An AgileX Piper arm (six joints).
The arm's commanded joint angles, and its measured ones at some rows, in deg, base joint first. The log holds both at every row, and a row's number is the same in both.
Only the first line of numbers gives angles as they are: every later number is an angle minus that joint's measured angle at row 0.
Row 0, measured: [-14.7, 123.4, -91.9, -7.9, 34.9, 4.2]
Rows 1 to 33, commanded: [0.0, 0.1, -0.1, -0.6, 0.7, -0.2]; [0.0, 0.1, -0.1, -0.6, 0.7, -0.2]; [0.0, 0.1, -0.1, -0.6, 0.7, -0.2]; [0.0, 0.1, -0.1, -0.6, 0.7, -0.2]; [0.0, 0.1, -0.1, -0.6, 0.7, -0.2]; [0.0, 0.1, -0.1, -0.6, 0.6, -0.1]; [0.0, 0.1, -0.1, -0.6, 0.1, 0.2]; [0.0, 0.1, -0.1, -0.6, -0.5, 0.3]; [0.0, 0.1, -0.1, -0.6, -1.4, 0.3]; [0.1, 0.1, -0.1, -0.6, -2.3, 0.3]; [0.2, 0.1, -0.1, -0.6, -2.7, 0.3]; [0.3, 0.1, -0.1, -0.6, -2.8, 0.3]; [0.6, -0.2, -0.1, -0.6, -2.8, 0.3]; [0.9, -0.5, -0.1, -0.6, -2.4, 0.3]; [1.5, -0.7, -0.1, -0.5, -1.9, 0.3]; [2.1, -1.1, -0.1, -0.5, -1.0, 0.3]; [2.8, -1.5, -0.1, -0.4, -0.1, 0.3]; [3.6, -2.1, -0.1, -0.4, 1.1, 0.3]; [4.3, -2.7, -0.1, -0.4, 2.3, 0.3]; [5.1, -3.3, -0.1, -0.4, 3.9, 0.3]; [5.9, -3.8, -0.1, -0.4, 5.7, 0.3]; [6.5, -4.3, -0.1, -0.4, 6.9, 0.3]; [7.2, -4.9, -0.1, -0.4, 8.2, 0.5]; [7.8, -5.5, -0.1, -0.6, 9.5, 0.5]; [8.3, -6.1, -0.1, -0.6, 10.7, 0.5]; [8.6, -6.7, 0.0, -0.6, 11.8, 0.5]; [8.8, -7.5, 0.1, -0.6, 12.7, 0.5]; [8.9, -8.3, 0.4, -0.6, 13.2, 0.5]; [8.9, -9.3, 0.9, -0.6, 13.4, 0.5]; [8.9, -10.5, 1.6, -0.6, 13.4, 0.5]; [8.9, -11.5, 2.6, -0.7, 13.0, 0.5]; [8.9, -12.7, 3.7, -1.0, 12.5, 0.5]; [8.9, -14.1, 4.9, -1.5, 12.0, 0.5]
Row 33, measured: [8.8, -9.5, 1.6, 0.0, 11.4, 0.3]
